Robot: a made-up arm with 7 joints.
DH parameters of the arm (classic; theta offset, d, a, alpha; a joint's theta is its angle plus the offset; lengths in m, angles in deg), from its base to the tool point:
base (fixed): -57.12 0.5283 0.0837 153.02
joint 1: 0 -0.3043 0.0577 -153.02
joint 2: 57.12 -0.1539 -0.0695 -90
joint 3: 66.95 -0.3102 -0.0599 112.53
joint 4: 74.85 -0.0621 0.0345 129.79
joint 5: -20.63 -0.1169 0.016 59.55
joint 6: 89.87 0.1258 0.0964 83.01
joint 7: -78.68 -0.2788 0.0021 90
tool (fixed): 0 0.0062 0 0
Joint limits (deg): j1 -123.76..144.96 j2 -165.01..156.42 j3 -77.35..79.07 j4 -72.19..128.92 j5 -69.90..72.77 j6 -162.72..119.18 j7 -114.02..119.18
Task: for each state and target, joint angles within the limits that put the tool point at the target. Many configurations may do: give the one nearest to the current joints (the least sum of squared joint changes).
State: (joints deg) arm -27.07 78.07 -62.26 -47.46 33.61 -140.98 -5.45
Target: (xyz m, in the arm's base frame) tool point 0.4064 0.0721 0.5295
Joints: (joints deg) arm -11.21 65.97 -50.00 -47.92 24.98 -132.56 -5.76
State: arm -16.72 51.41 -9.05 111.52 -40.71 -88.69 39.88
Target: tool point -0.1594 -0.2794 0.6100
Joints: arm 8.93 12.71 -27.62 108.95 -47.97 -99.16 40.13
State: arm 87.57 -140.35 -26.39 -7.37 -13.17 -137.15 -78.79
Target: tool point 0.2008 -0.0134 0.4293
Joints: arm 60.23 -142.88 -35.15 -30.36 11.11 -102.00 -77.60
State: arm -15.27 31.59 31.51 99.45 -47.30 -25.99 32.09
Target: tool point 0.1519 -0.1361 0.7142
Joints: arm -10.32 3.42 28.37 90.09 -51.90 -50.47 32.77
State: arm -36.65 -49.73 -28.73 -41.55 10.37 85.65 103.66
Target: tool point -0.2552 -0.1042 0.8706
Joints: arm -32.50 -45.83 -47.88 -28.67 8.34 75.39 103.97
